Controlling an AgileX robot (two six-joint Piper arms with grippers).
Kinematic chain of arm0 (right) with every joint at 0, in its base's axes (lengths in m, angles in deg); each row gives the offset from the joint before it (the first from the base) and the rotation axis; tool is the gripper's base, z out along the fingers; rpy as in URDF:
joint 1: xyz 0 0 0.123 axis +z
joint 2: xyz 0 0 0 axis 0.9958 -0.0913 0
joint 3: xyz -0.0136 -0.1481 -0.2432 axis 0.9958 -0.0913 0
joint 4: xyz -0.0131 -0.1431 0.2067 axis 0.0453 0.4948 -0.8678
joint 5: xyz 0 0 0 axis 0.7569 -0.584 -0.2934
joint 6: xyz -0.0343 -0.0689 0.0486 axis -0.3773 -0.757 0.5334
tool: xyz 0 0 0 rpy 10.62 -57.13 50.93
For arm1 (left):
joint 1: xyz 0 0 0.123 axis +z
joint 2: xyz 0 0 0 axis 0.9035 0.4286 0
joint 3: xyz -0.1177 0.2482 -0.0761 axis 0.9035 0.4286 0
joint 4: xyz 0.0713 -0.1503 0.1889 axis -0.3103 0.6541 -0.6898
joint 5: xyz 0 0 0 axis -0.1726 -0.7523 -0.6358
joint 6: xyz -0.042 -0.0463 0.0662 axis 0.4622 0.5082 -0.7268
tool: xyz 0 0 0 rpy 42.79 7.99 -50.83
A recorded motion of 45 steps. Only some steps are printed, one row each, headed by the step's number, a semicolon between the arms.
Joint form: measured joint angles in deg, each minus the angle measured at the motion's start. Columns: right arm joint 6, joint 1, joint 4, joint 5, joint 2, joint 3; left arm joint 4, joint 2, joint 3, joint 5, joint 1, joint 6.
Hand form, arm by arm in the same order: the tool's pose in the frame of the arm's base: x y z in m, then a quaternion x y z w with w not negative. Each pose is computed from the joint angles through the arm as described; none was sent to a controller.
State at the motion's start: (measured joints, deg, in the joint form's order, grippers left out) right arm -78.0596 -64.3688 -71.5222 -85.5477 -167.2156 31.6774; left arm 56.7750 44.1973 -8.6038 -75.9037 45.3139 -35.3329
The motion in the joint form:
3: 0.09 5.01 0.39 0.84 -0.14 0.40; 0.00 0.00 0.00 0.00 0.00 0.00
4: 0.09 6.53 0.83 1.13 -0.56 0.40; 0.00 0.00 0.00 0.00 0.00 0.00
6: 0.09 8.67 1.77 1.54 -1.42 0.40; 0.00 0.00 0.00 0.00 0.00 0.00
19: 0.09 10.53 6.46 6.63 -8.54 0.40; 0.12 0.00 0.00 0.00 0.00 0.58
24: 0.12 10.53 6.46 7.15 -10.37 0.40; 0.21 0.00 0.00 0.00 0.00 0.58
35: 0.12 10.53 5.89 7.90 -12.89 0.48; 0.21 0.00 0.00 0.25 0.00 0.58
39: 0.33 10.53 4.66 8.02 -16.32 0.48; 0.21 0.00 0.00 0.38 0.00 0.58
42: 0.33 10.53 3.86 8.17 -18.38 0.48; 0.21 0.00 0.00 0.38 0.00 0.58
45: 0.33 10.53 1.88 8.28 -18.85 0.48; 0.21 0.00 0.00 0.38 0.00 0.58
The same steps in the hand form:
3: 0.3214 0.1990 0.2749 -0.56902 0.75695 0.19581 0.25476; 0.0766 -0.0229 0.2834 0.16622 0.80938 -0.05152 0.56091
4: 0.3175 0.2075 0.2719 -0.57993 0.75029 0.19556 0.25001; 0.0766 -0.0229 0.2834 0.16622 0.80938 -0.05152 0.56091
6: 0.3124 0.2194 0.2658 -0.59649 0.74095 0.19313 0.24063; 0.0766 -0.0229 0.2834 0.16622 0.80938 -0.05152 0.56091
19: 0.3271 0.2338 0.2164 -0.61518 0.74416 0.15496 0.20918; 0.0766 -0.0230 0.2834 0.16167 0.81033 -0.05529 0.56051
24: 0.3302 0.2354 0.2037 -0.61340 0.74862 0.15545 0.19785; 0.0765 -0.0231 0.2833 0.16133 0.81041 -0.05598 0.56042
35: 0.3341 0.2379 0.1868 -0.60826 0.75544 0.15949 0.18412; 0.0767 -0.0232 0.2837 0.16119 0.80919 -0.05631 0.56219
39: 0.3367 0.2408 0.1628 -0.59878 0.76628 0.17120 0.15798; 0.0767 -0.0232 0.2839 0.16112 0.80855 -0.05648 0.56311
42: 0.3377 0.2422 0.1484 -0.59302 0.77215 0.17783 0.14309; 0.0767 -0.0232 0.2839 0.16112 0.80855 -0.05648 0.56311
45: 0.3377 0.2443 0.1460 -0.58190 0.77759 0.19033 0.14325; 0.0767 -0.0232 0.2839 0.16112 0.80855 -0.05648 0.56311

